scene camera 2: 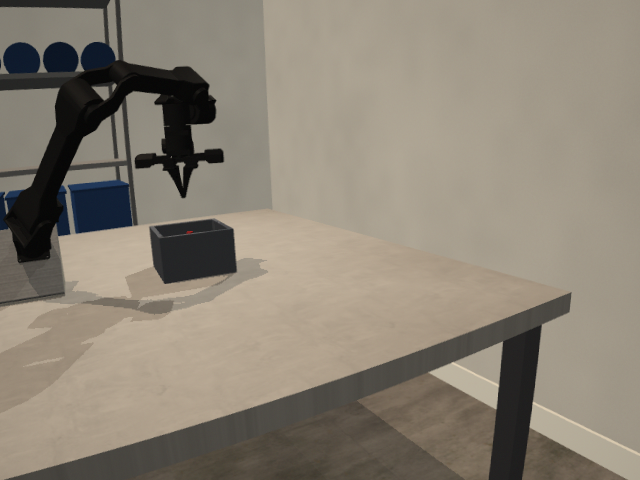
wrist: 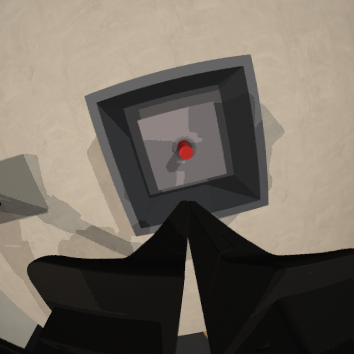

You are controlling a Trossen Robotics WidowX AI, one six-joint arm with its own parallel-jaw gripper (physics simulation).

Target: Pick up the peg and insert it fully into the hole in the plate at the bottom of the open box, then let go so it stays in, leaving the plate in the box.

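Frame: origin at the arm's base, x ahead, y left, z up, level; centimetres.
Where they show: gripper, between the fingertips: [scene camera 2: 183,197] [wrist: 186,207]; arm's base, origin of its link: [scene camera 2: 33,247].
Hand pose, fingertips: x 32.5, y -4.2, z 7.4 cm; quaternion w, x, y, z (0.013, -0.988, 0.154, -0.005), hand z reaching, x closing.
Note:
Each offset is from my fingertips to the top centre of the thing. Level surfaces: height alone.
The red peg @[dx +1.0, dy +1.6, dz -8.0 cm] [scene camera 2: 189,232] [wrist: 185,150] stands roughly upright in the hole at the middle of the light grey plate @[dx +1.0, dy +1.6, dz -10.7 cm] [wrist: 207,122]. How deep it sits cannot be told. The plate lies on the bottom of the dark open box @[dx +1.0, dy +1.6, dz -7.0 cm] [scene camera 2: 199,256] [wrist: 255,150], a little askew to its walls. In the scene view the box's front wall hides the plate and most of the peg. My gripper [scene camera 2: 183,196] [wrist: 186,207] is shut with nothing between its fingertips. It points down and hangs above the box, apart from the peg.
The box stands on the table @[dz -16.7 cm] [scene camera 2: 330,310] [wrist: 310,45]. The arm's grey base block [scene camera 2: 31,276] [wrist: 17,182] stands to the left of the box. A shelf rack [scene camera 2: 126,129] with blue bins [scene camera 2: 100,207] stands behind the table. A wall [scene camera 2: 439,129] rises behind the table's right side.

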